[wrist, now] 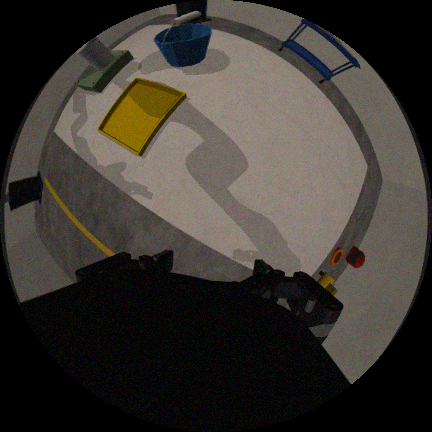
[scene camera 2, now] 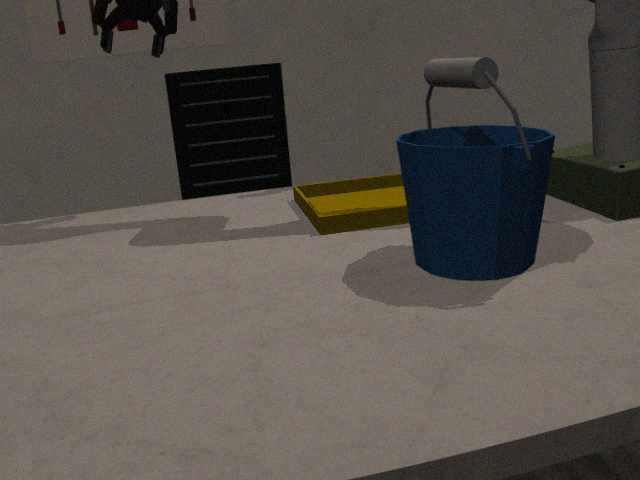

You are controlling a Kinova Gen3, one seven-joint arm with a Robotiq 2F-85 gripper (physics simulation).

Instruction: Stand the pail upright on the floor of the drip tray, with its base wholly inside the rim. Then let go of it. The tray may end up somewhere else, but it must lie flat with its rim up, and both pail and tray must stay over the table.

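Frame: origin at the arm's base, x ahead, y left, z up, level; millimetres.
Seen in the pictures: gripper, fingertip midpoint: (wrist: 212, 264) (scene camera 2: 131, 54); arm's base, link origin: (scene camera 2: 622, 155).
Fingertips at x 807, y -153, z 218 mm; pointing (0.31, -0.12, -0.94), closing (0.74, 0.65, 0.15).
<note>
Pixels of each thing's top centre, then the offset from my fingertips to it. Level surfaces: height alone.
- pale grey grip, top centre: (scene camera 2: 458, 58) dx -476, dy +366, dz -49 mm
- yellow drip tray, top centre: (scene camera 2: 372, 191) (wrist: 134, 108) dx -401, dy +65, dz -268 mm
- table, surface height: dz -296 mm
A blue pail (scene camera 2: 475, 206) (wrist: 184, 46) stands upright on the table, beside the drip tray and apart from it in the wrist view. Its wire handle stands up with a pale grey grip (scene camera 2: 460, 72) (wrist: 188, 18). The yellow drip tray (scene camera 2: 361, 221) (wrist: 135, 117) lies flat with its rim up; in the scene view the pail hides its right part. My gripper (scene camera 2: 132, 49) (wrist: 212, 264) is open and empty, high above the table and well away from both pail and tray.
The table (scene camera 2: 258, 335) (wrist: 300, 150) bears a green base block (scene camera 2: 584, 178) (wrist: 107, 70) with the grey arm base, near pail and tray. A black slatted panel (scene camera 2: 232, 129) is behind the table. A blue metal frame (wrist: 309, 60) is beyond the table edge in the wrist view.
</note>
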